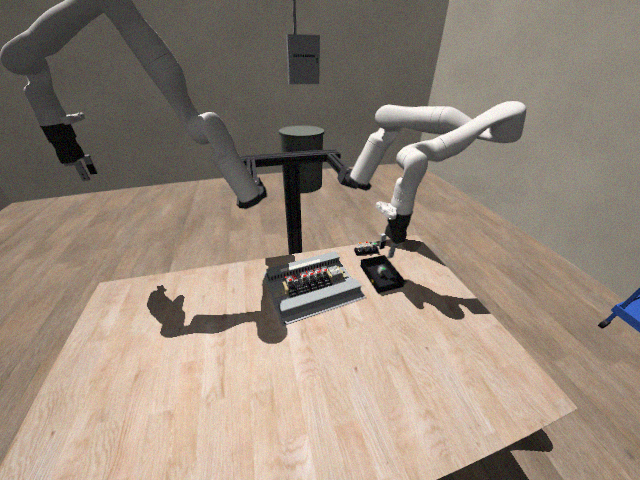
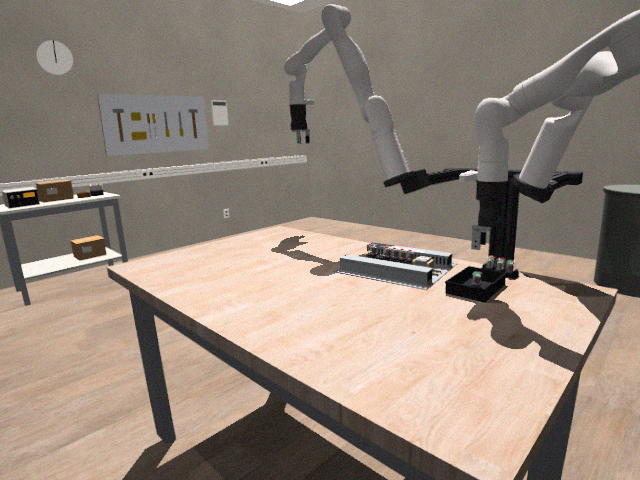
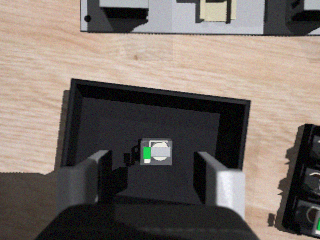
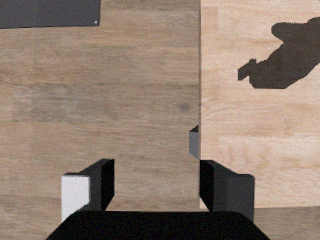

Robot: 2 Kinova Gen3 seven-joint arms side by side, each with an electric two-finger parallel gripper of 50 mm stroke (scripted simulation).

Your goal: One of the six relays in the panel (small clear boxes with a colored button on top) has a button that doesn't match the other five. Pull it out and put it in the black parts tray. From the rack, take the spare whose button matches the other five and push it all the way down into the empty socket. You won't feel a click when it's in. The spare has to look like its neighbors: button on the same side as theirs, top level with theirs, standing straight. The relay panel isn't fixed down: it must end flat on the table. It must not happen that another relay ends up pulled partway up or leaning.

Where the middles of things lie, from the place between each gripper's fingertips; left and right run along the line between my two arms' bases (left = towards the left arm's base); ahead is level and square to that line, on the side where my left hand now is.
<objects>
The black parts tray (image 2: 452, 286) lies 120 mm below my left hand (image 2: 478, 246). Also, from my left hand: relay panel (image 1: 313, 298): 280 mm to the right, 120 mm below, 50 mm behind.
I see my right gripper (image 1: 90, 177) 35 cm short of the relay panel, 69 cm to the right of it and 40 cm above it. Round my right hand: black parts tray: 40 cm ahead, 96 cm to the left, 41 cm below.
</objects>
